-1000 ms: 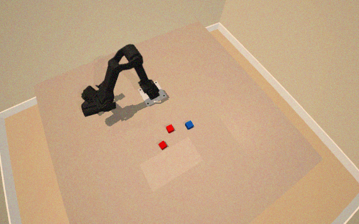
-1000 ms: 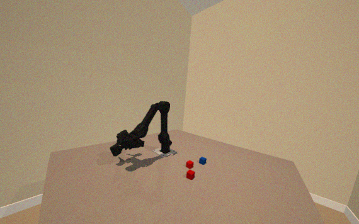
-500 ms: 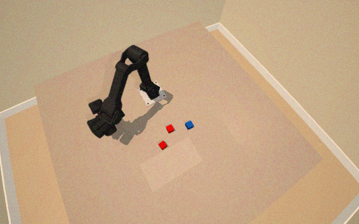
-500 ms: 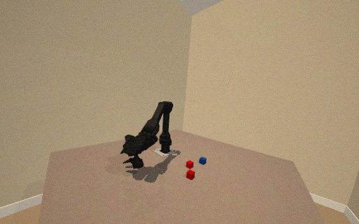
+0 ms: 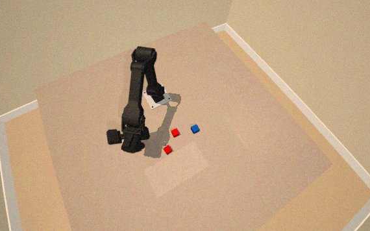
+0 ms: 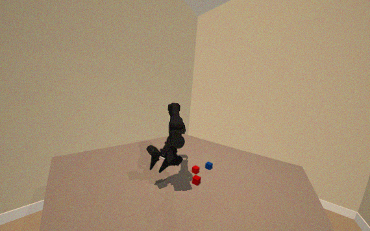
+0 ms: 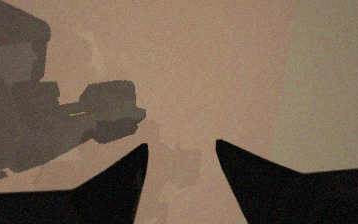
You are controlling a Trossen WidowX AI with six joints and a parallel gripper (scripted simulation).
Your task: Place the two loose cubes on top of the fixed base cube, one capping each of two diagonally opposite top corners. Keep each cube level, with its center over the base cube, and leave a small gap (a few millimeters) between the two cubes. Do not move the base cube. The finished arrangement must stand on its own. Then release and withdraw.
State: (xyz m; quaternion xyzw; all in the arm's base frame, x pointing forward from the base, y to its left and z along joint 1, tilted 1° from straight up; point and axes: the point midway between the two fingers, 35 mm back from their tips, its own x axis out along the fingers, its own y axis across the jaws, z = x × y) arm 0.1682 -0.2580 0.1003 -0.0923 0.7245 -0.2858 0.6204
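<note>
The blue base cube lies 130 mm ahead of my gripper tip, 340 mm to the left of it and 60 mm below it.
</note>
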